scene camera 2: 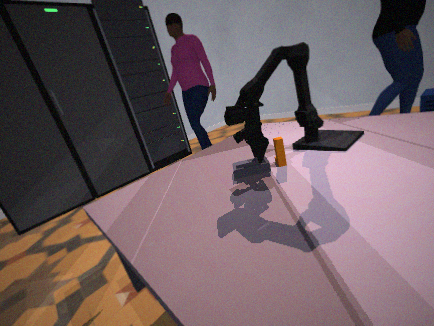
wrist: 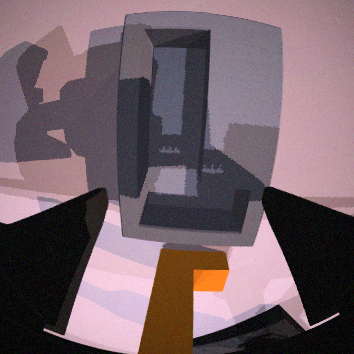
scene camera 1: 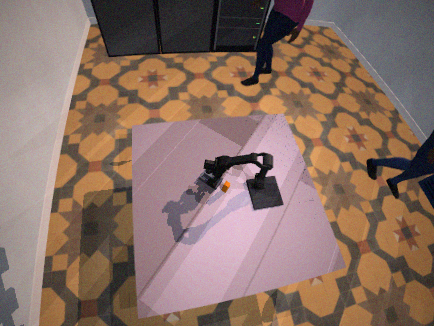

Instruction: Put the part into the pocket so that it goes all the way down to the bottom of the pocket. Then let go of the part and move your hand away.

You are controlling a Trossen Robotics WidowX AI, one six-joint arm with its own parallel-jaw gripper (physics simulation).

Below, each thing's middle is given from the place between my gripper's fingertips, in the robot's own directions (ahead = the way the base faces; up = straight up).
Right now my hand is 60 mm to the right of the orange part (wrist: 169, 315), 60 mm past it and 10 mm below it. Also, from my hand: grey pocket block (wrist: 199, 97): 30 mm to the right, 20 mm below, 20 mm ahead.
